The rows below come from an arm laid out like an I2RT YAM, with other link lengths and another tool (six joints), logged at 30 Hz.
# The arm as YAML. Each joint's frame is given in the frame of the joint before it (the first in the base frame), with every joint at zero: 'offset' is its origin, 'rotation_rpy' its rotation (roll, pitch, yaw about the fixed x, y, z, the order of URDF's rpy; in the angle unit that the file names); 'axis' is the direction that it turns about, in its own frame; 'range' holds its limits. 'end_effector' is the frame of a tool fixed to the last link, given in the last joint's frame.
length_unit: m
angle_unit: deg
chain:
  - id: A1
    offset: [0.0, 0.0, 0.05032]
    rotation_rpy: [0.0, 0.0, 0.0]
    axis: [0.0, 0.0, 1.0]
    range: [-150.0, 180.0]
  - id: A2
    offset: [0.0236, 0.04, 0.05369]
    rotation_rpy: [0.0, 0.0, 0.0]
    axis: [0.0, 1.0, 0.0]
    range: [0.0, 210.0]
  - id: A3
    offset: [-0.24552, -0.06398, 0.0]
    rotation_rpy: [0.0, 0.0, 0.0]
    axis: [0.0, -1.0, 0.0]
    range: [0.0, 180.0]
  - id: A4
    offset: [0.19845, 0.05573, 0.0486]
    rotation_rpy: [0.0, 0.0, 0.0]
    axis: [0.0, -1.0, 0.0]
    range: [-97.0, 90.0]
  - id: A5
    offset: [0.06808, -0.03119, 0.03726]
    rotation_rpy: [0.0, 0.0, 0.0]
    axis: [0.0, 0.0, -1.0]
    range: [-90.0, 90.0]
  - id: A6
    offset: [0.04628, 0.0, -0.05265]
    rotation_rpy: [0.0, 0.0, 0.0]
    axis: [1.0, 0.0, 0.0]
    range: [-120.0, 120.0]
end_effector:
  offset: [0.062, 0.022, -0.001]
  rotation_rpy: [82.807, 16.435, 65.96]
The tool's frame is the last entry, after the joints.
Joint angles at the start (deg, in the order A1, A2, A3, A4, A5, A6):
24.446 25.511 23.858 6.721 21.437 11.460
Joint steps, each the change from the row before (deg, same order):
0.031 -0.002 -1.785 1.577 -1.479 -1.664
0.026 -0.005 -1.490 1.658 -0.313 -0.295
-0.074 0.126 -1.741 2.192 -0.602 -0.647
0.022 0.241 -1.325 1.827 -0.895 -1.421
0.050 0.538 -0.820 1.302 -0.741 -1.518
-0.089 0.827 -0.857 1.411 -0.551 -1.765
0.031 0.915 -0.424 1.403 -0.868 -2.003
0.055 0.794 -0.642 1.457 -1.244 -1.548
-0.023 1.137 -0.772 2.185 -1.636 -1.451
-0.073 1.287 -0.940 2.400 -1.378 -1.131
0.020 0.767 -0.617 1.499 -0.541 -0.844
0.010 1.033 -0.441 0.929 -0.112 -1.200
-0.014 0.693 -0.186 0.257 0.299 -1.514
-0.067 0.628 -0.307 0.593 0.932 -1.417
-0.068 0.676 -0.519 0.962 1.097 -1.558
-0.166 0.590 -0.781 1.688 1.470 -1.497
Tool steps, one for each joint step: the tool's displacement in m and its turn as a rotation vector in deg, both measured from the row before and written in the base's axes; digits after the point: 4 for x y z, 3 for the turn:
0.0004 0.0035 -0.0075 -1.857 0.028 1.370
0.0006 0.0010 -0.0048 -0.246 -0.192 0.314
0.0008 0.0014 -0.0053 -0.557 -0.375 0.470
0.0004 0.0022 -0.0043 -1.378 -0.415 0.784
0.0008 0.0022 -0.0035 -1.590 -0.153 0.647
0.0016 0.0016 -0.0043 -1.904 0.005 0.300
0.0013 0.0025 -0.0019 -2.023 -0.367 0.717
0.0006 0.0031 -0.0026 -1.620 -0.310 1.154
0.0009 0.0038 -0.0022 -1.449 -0.580 1.470
0.0012 0.0032 -0.0031 -1.155 -0.448 1.188
0.0007 0.0015 -0.0021 -0.822 -0.315 0.473
0.0016 0.0009 -0.0037 -1.398 0.218 0.005
0.0014 -0.0001 -0.0032 -1.702 0.234 -0.443
0.0018 -0.0015 -0.0027 -1.452 0.036 -1.107
0.0018 -0.0019 -0.0031 -1.544 -0.061 -1.276
0.0018 -0.0031 -0.0023 -1.238 -0.503 -1.742

